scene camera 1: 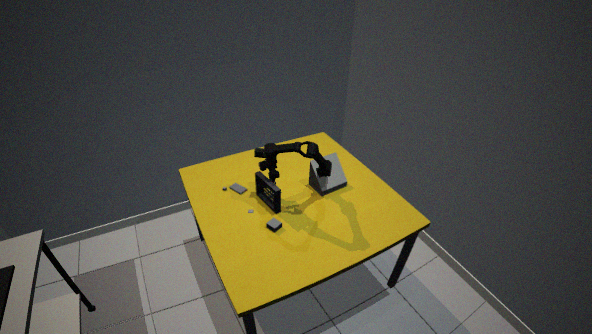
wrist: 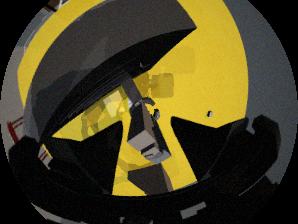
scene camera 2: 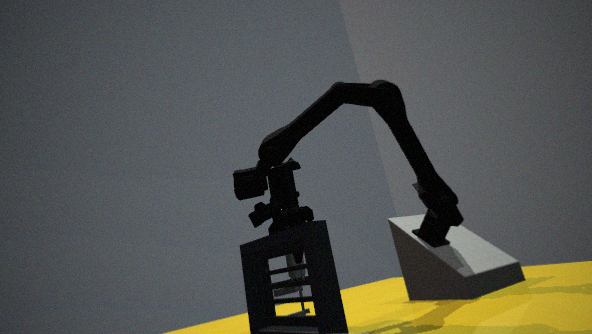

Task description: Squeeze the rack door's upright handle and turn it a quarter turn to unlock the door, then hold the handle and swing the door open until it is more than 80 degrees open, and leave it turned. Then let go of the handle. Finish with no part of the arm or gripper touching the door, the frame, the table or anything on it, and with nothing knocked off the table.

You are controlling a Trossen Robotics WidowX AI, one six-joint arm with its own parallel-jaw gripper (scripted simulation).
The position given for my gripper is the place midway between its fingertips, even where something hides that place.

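Observation:
My gripper [scene camera 2: 295, 264] is open and it's holding nothing. You'd find the gripper [wrist: 147, 122] in the wrist view too.

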